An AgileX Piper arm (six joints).
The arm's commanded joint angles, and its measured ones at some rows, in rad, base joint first. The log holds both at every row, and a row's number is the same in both.
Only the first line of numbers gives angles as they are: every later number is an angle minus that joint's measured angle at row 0.
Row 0, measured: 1.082 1.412 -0.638 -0.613 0.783 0.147
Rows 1 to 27, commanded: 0.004 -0.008 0.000 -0.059 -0.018 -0.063; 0.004 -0.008 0.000 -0.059 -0.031 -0.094; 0.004 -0.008 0.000 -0.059 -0.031 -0.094; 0.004 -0.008 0.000 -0.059 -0.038 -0.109; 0.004 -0.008 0.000 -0.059 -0.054 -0.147; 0.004 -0.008 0.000 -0.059 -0.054 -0.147; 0.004 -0.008 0.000 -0.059 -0.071 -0.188; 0.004 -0.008 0.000 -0.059 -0.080 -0.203; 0.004 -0.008 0.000 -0.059 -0.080 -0.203; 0.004 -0.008 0.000 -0.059 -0.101 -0.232; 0.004 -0.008 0.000 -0.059 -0.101 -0.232; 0.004 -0.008 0.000 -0.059 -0.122 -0.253; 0.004 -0.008 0.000 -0.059 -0.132 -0.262; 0.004 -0.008 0.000 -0.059 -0.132 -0.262; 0.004 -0.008 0.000 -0.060 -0.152 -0.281; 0.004 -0.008 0.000 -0.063 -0.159 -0.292; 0.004 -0.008 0.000 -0.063 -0.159 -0.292; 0.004 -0.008 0.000 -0.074 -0.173 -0.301; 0.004 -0.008 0.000 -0.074 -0.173 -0.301; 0.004 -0.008 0.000 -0.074 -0.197 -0.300; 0.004 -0.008 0.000 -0.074 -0.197 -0.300; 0.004 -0.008 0.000 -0.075 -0.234 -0.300; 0.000 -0.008 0.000 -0.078 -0.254 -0.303; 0.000 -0.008 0.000 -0.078 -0.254 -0.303; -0.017 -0.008 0.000 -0.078 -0.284 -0.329; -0.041 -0.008 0.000 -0.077 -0.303 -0.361; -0.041 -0.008 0.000 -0.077 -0.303 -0.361
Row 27, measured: -0.013 0.000 0.003 -0.028 -0.251 -0.313
